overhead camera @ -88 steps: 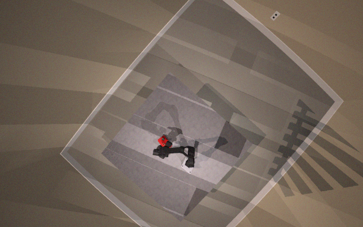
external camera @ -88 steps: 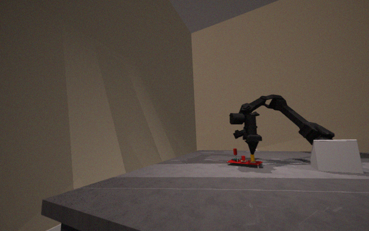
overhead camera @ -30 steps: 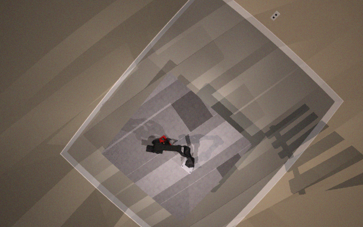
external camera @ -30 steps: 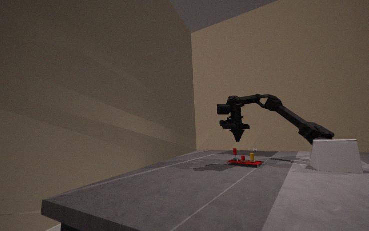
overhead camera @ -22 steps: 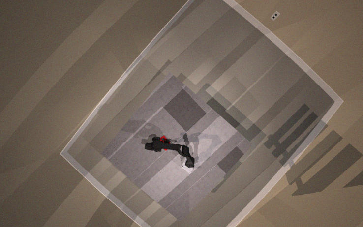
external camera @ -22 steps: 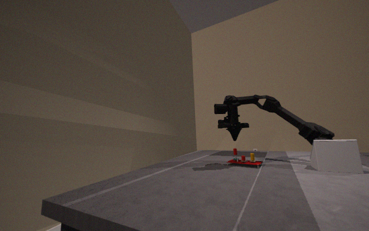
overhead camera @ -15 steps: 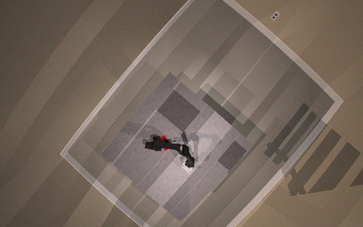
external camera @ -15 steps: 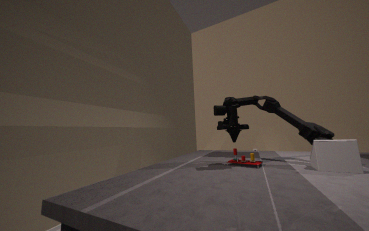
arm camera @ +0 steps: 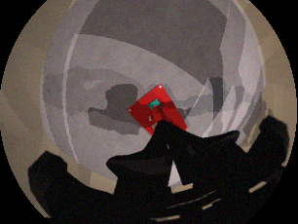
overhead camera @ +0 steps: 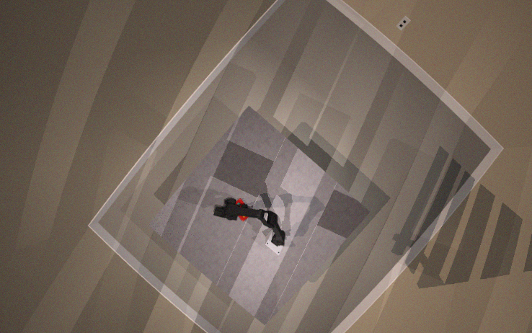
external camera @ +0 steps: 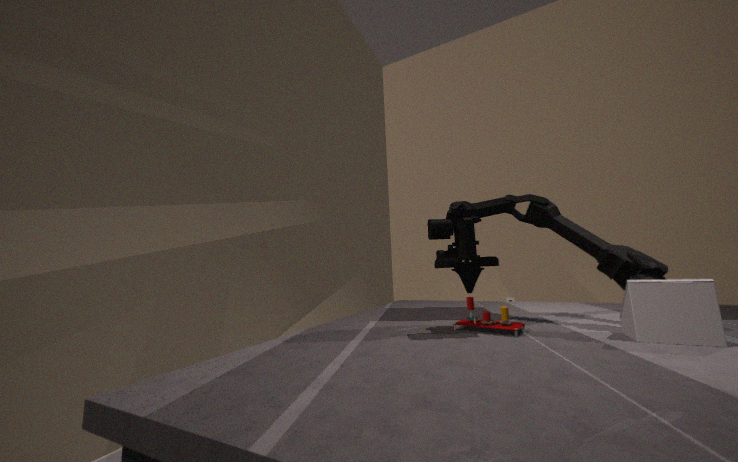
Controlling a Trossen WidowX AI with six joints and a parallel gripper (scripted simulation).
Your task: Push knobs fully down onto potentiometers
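Now: gripper tip 3 cm above the red knob. Also, from my gripper tip: yellow knob: 8 cm behind, 3 cm to the left, 5 cm below.
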